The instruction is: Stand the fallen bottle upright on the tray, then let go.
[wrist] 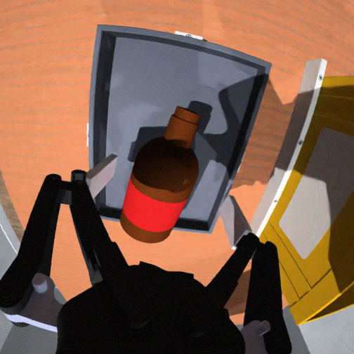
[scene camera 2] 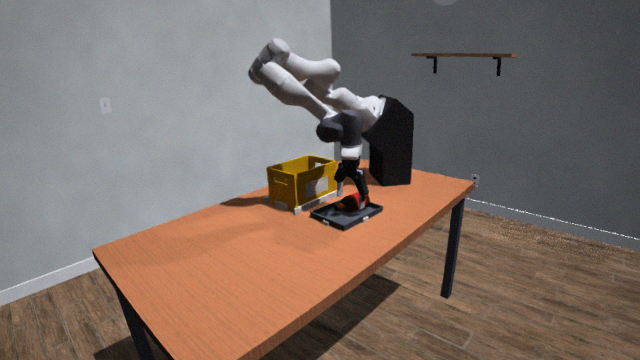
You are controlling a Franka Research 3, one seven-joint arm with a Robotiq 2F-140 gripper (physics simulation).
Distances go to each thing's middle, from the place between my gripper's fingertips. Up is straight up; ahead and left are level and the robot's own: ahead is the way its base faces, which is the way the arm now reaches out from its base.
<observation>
Now: the brown bottle (wrist: pixel 165 169) 10 mm to the left of my hand and 10 mm ahead of it. Round my hand: white strip (wrist: pixel 309 88): 160 mm to the right, 30 mm below.
</observation>
